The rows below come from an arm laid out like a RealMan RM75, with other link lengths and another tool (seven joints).
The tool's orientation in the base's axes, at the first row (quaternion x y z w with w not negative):
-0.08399, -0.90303, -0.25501, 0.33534
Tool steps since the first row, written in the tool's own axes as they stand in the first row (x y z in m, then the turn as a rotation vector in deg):
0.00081, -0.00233, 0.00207, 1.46, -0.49, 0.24
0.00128, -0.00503, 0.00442, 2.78, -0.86, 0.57
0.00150, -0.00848, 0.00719, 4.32, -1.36, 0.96
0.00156, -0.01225, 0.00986, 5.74, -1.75, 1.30
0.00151, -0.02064, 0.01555, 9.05, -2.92, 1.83
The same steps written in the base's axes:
-0.00253, -0.00094, -0.00175, -1.40, -0.32, 0.59
-0.00508, -0.00204, -0.00405, -2.71, -0.50, 1.09
-0.00792, -0.00357, -0.00709, -4.27, -0.75, 1.63
-0.01069, -0.00542, -0.01030, -5.66, -0.94, 2.18
-0.01656, -0.00966, -0.01739, -8.86, -1.73, 3.51

